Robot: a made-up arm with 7 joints.
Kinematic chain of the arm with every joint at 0, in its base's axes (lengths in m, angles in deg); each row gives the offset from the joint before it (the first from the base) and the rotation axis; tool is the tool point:
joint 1: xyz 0 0 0.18 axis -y
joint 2: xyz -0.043 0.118 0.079 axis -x
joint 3: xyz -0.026 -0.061 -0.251 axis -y
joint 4: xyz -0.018 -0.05 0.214 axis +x
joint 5: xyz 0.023 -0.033 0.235 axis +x
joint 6: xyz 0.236 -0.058 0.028 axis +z
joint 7: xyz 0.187 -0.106 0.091 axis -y
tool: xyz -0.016 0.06 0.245
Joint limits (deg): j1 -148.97..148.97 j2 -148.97..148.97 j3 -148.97..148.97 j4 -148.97..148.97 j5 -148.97..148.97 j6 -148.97..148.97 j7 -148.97..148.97
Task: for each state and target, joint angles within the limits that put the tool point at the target. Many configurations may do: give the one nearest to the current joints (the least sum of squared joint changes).
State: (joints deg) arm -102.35 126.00 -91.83 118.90 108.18 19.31 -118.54
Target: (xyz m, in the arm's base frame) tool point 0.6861 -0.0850 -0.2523
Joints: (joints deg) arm -89.66 137.25 -53.94 119.01 101.66 -3.30 -148.97
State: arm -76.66 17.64 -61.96 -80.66 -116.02 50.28 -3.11
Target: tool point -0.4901 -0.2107 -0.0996
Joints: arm -69.77 20.81 -67.36 -85.52 -117.65 37.17 -24.37
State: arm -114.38 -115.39 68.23 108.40 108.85 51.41 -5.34
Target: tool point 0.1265 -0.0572 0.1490
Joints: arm -109.27 -108.11 87.39 134.14 129.32 41.21 -1.24
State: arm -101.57 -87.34 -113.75 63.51 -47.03 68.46 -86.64
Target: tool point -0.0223 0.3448 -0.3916
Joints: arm -92.85 -85.49 -66.38 61.90 -39.85 96.38 -81.10
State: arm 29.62 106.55 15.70 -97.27 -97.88 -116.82 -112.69
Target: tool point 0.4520 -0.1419 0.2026
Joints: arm 64.78 92.49 31.17 -106.37 -109.41 -82.86 -112.01
